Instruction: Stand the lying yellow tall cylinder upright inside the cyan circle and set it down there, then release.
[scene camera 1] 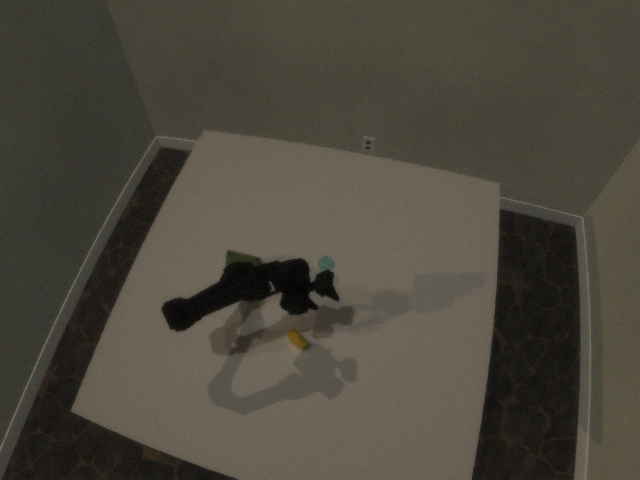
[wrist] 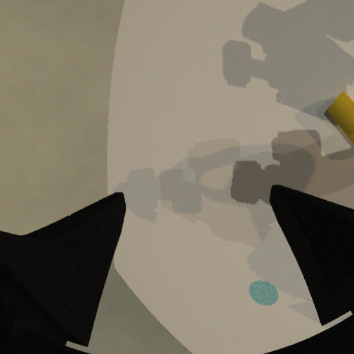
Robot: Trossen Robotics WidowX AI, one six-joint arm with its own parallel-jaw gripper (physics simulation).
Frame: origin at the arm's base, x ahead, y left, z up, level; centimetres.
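Seen in the pictures: gripper, fingertip midpoint: [scene camera 1: 328, 304]; arm's base at its link origin: [scene camera 1: 244, 271].
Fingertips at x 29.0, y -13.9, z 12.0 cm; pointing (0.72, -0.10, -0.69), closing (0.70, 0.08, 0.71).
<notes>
Pixels of each thing's top centre, then the offset from my fingertips to it. "spot": a spot on its surface instead. Level surfaces: height alone.
- yellow tall cylinder at its top centre: [scene camera 1: 297, 337] dx -8.8, dy -6.1, dz -14.4 cm
- cyan circle at a spot on its surface: [scene camera 1: 326, 262] spot: dx -2.9, dy +23.0, dz -17.5 cm
- pale table at its surface level: dz -17.6 cm
The yellow tall cylinder [scene camera 1: 297, 339] [wrist: 345, 116] lies on its side on the table; in the wrist view it is cut off by the right edge. The cyan circle [scene camera 1: 326, 262] [wrist: 263, 293] is a flat mark on the table, with the cylinder apart from it; it shows beside the right finger in the wrist view. My gripper [scene camera 1: 327, 304] [wrist: 199, 197] is open, with nothing between its fingers. It hangs above the table, and in the scene view it appears between the circle and the cylinder.
The pale table [scene camera 1: 403, 217] carries several overlapping shadows of the arm. A green plate [scene camera 1: 241, 256] shows partly behind the arm. A wall with a socket [scene camera 1: 368, 144] stands beyond the table's far edge.
</notes>
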